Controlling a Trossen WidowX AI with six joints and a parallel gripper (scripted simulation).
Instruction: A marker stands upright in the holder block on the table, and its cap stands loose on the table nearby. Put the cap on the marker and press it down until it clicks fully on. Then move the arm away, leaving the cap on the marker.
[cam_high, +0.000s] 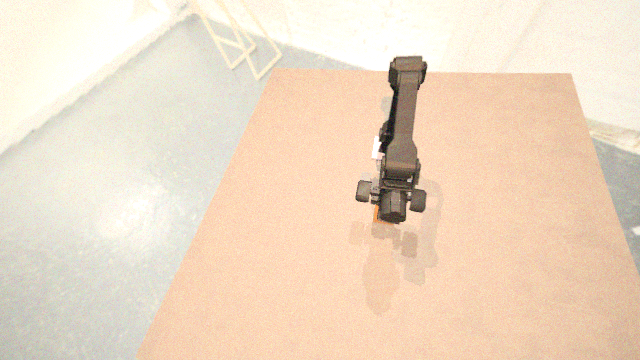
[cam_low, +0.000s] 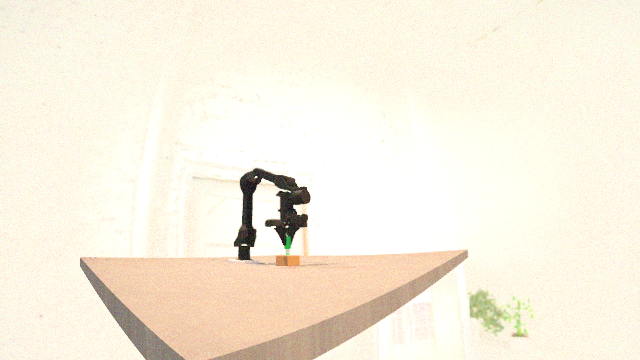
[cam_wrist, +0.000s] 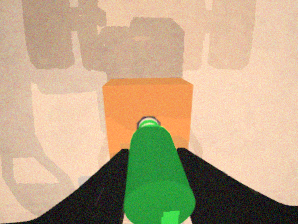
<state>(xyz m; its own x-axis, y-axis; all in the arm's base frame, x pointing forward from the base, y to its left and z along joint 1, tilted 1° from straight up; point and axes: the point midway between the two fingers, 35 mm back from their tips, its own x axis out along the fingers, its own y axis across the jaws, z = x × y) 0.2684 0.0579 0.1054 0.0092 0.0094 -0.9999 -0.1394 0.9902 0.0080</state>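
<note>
The holder block lies 60 mm below my gripper tip. Also, from my gripper tip: green cap (10 mm above).
</note>
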